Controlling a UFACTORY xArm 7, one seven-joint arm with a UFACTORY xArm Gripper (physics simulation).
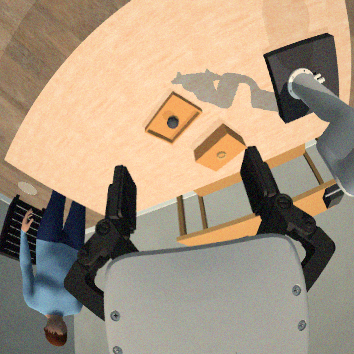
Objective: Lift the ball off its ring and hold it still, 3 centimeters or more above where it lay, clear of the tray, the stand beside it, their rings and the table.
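Pixels of known places: gripper, between the fingertips: [186,166]; arm's base, origin of its link: [300,82].
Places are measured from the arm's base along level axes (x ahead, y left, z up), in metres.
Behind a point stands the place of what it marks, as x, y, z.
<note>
A small dark ball [172,122] {0.477, -0.159, 0.004} sits inside the shallow orange tray [162,136] {0.568, -0.113, -0.033} on the table; its ring under it is too small to make out. The orange stand [212,159] {0.473, 0.094, 0.022} is a taller block beside the tray, with a small ring [221,155] {0.431, 0.099, 0.023} on its top and no ball on it. My gripper [186,166] {0.300, -0.387, 0.448} is open, with its two black fingers wide apart and nothing between them. It hangs well above the table, and the tray and ball show beyond the fingertips, a little to the left of the stand.
The wooden table [100,100] {0.607, -0.392, -0.045} has a curved far edge and a straight near edge. The arm's grey link rises from a black base plate [277,75] {0.075, -0.076, -0.006} at the upper right. A wooden frame [235,231] stands below the table edge. A person in blue [55,265] is at the lower left.
</note>
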